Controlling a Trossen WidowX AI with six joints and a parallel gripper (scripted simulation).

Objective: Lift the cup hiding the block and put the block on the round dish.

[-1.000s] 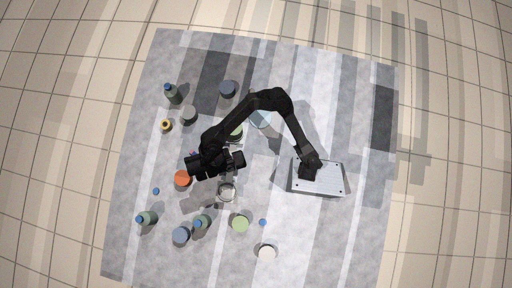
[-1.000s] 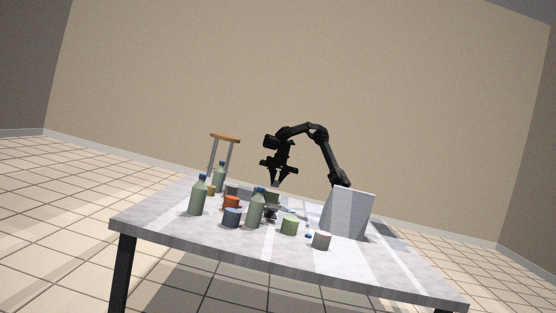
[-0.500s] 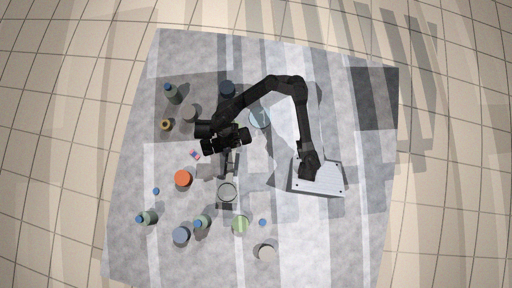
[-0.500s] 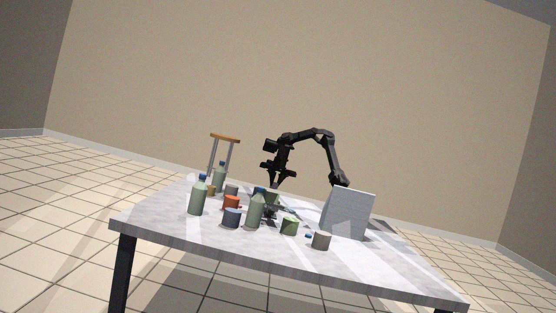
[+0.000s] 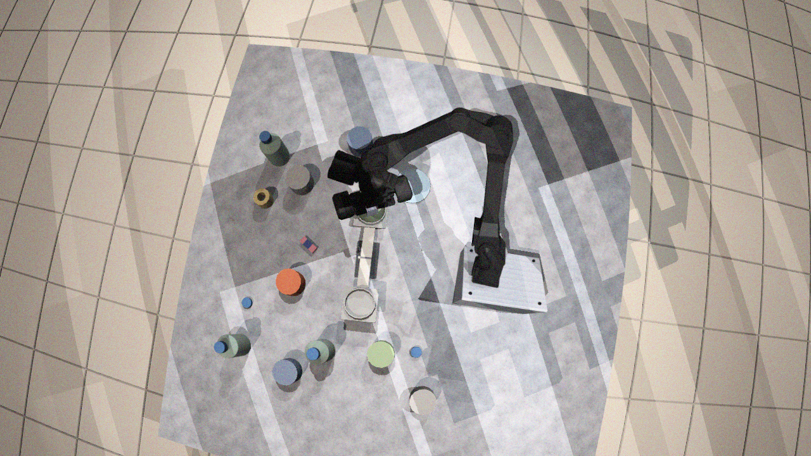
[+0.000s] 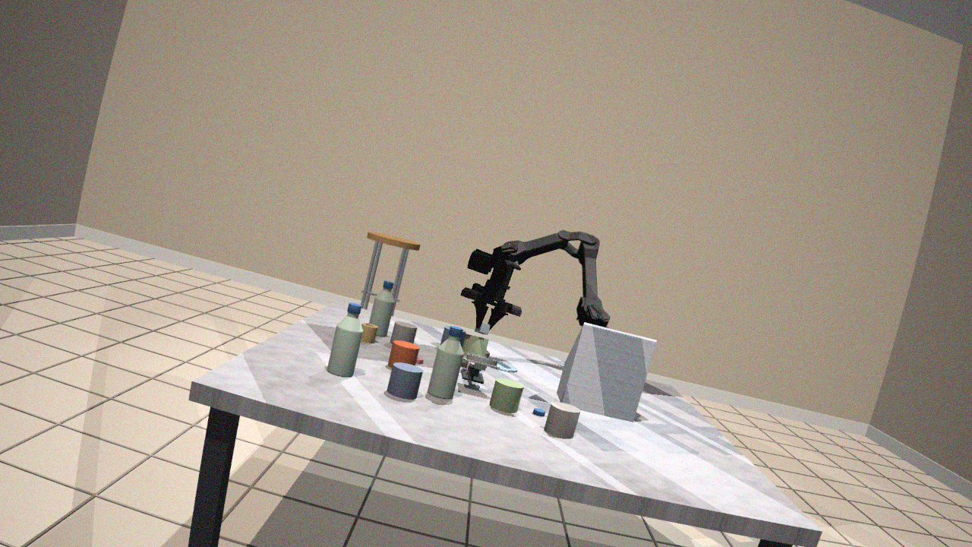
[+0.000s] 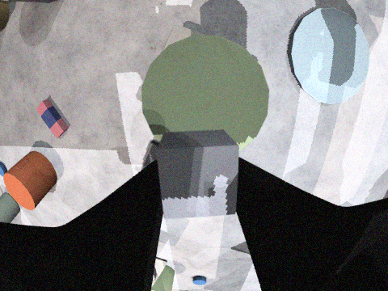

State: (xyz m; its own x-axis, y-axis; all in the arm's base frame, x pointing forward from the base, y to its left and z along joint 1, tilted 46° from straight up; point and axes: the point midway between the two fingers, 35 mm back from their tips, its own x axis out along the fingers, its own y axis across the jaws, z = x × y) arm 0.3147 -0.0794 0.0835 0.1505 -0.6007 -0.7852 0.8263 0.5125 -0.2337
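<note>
Right now the light blue round dish is 8 cm behind my gripper tip, 12 cm to the right of it and 11 cm below it. The rest, counted from my gripper tip: orange cylinder (18 cm ahead, 22 cm to the left, 8 cm below); then grey block (right at my gripper tip); then pink-blue eraser (16 cm ahead, 12 cm to the left, 11 cm below).
</note>
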